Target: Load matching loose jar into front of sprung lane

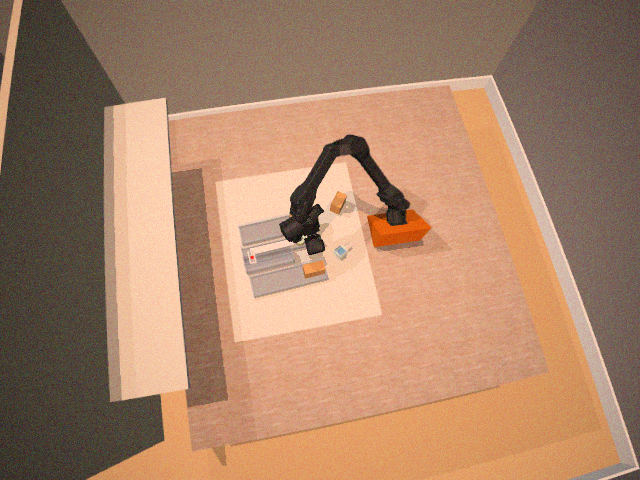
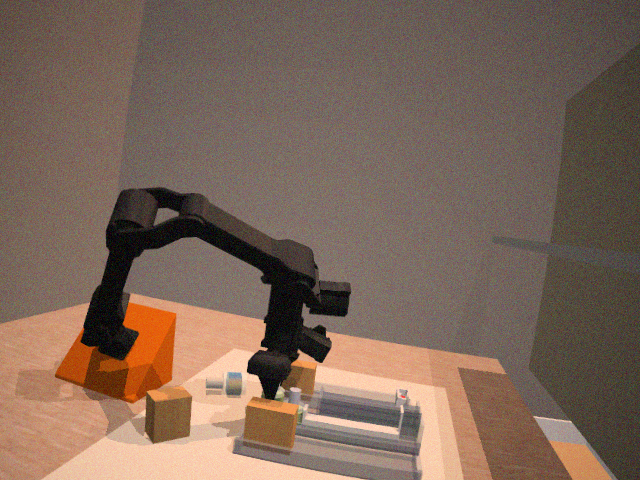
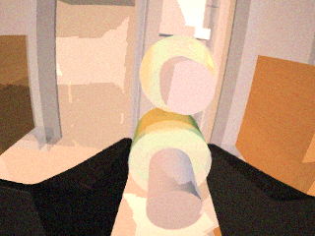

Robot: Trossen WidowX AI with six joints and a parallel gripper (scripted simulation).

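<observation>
The grey lane lies 140 mm ahead of my gripper tip, 40 mm to the left of it and 30 mm below it. From my gripper tip the other things lie so: red mark (220 mm ahead, 70 mm to the left, 20 mm above); pusher plate (140 mm ahead, 50 mm to the left); long pale shelf (500 mm ahead, 320 mm above, 40 mm to the left).
</observation>
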